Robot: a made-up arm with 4 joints.
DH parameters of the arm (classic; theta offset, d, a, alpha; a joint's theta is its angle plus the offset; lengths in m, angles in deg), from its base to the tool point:
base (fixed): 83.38 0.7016 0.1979 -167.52
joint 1: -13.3 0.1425 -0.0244 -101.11
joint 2: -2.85 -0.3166 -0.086 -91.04
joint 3: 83.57 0.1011 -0.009 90
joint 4: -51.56 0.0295 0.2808 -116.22
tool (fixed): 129.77 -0.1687 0 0
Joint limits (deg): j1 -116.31..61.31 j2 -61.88..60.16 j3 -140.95..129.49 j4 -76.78..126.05
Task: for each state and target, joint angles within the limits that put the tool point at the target. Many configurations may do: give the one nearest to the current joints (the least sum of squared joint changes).
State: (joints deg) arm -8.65 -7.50 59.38 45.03
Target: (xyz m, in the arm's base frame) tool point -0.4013 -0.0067 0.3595
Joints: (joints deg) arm -8.48 -7.47 49.76 3.28
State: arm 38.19 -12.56 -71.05 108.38
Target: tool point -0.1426 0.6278 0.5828
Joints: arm 42.48 -27.76 -57.56 96.54
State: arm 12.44 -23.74 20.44 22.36
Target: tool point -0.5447 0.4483 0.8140
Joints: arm 43.45 -56.44 60.20 66.13
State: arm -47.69 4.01 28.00 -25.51
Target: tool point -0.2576 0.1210 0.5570
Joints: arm -52.08 31.38 48.96 -58.82
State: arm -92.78 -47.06 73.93 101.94
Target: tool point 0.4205 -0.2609 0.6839
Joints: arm -103.54 -35.76 79.02 87.50
